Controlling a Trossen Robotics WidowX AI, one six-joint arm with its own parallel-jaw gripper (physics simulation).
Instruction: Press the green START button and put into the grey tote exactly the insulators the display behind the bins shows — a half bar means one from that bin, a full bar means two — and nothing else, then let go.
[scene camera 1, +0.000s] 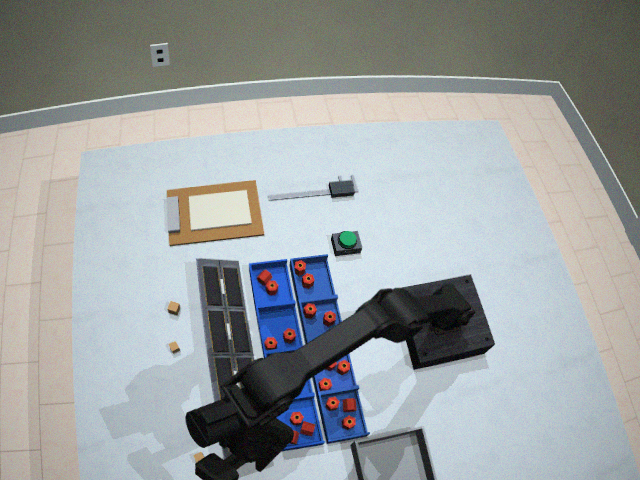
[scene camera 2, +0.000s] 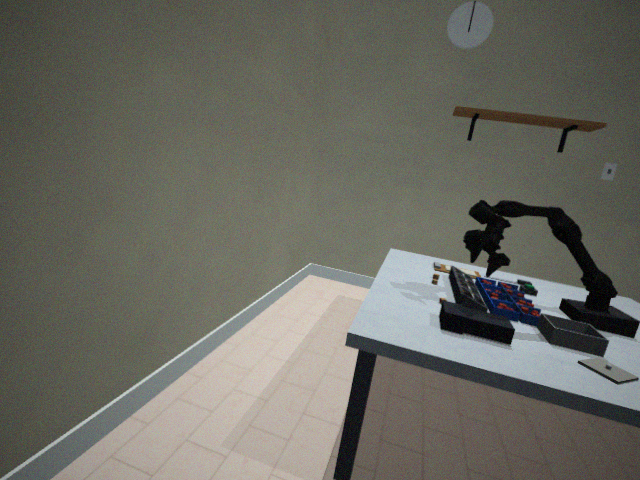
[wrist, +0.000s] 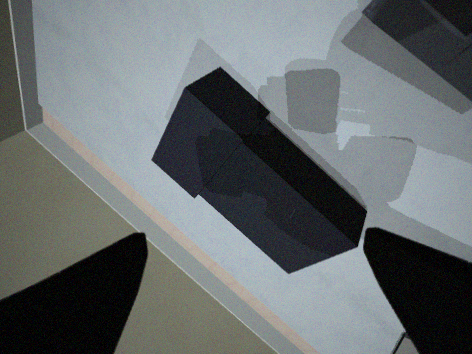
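Note:
My gripper (scene camera 1: 236, 467) (scene camera 2: 480, 267) (wrist: 256, 241) is open and empty, high above the table near the black box. The green START button (scene camera 1: 347, 239) (scene camera 2: 528, 286) stands on its dark base beyond the bins. The blue bins (scene camera 1: 277, 316) (scene camera 2: 509, 313) stand in two rows and hold several orange-red hexagonal insulators (scene camera 1: 309, 310) with dark centres; some bins also hold red blocks (scene camera 1: 349, 404). The grey-framed display (scene camera 1: 202, 310) (scene camera 2: 463, 289) shows dark cells with small white marks between; no lit bars can be made out. The arm hides part of it and some bins. The grey tote (scene camera 1: 428, 454) (scene camera 2: 568, 338) shows partly in scene camera 1; no insulator shows there.
A black stepped box (scene camera 2: 475, 322) (wrist: 260, 175) stands by the display's end. Small tan blocks (scene camera 1: 173, 307) (scene camera 1: 174, 346) lie behind the display. A clipboard (scene camera 1: 219, 210), a caliper (scene camera 1: 341, 188), the arm's base (scene camera 1: 475, 338) and a flat tan plate (scene camera 2: 602, 367) are on the table.

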